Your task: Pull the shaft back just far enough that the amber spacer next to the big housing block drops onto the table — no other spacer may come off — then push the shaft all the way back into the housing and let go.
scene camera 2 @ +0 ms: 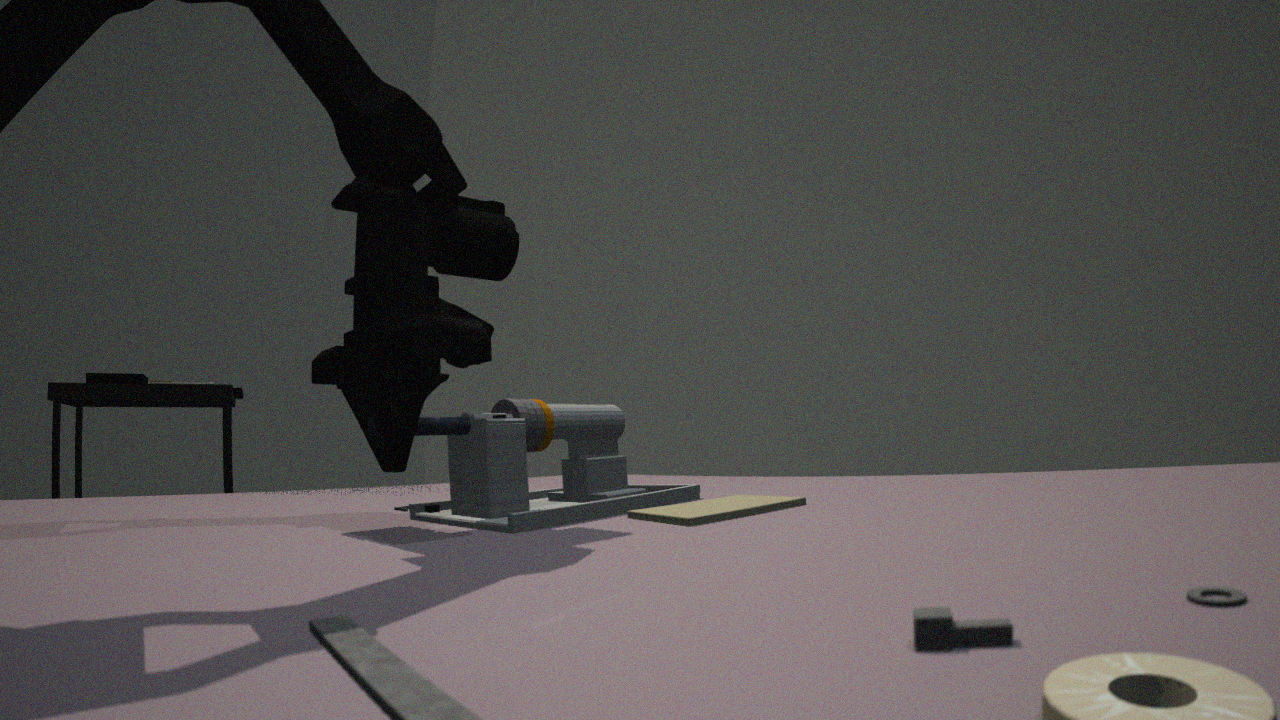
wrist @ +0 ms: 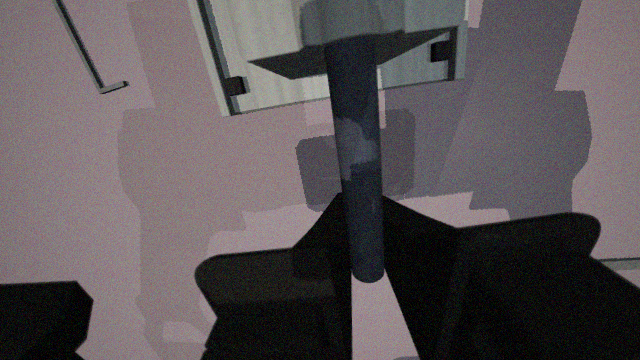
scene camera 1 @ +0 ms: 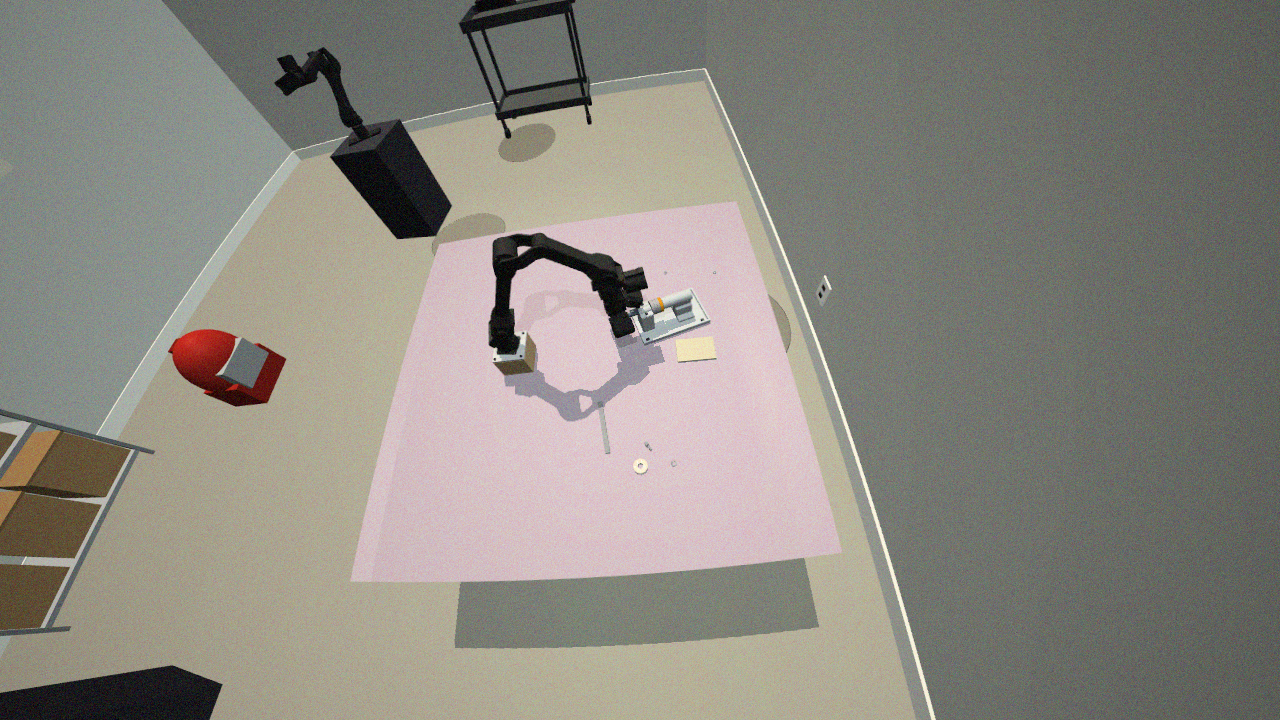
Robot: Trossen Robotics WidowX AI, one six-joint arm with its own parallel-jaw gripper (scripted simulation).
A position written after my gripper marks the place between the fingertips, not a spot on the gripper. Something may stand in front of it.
My gripper shows in scene camera 2 (393, 472), in the wrist view (354, 198) and in scene camera 1 (619, 325). A tan flat plate shows in scene camera 2 and in scene camera 1; in the wrist view it is out of frame. One and the same spot on the tan flat plate: (scene camera 1: 693, 349) is (scene camera 2: 713, 506). The same spot on a housing block: (scene camera 2: 489, 489) is (scene camera 1: 643, 328).
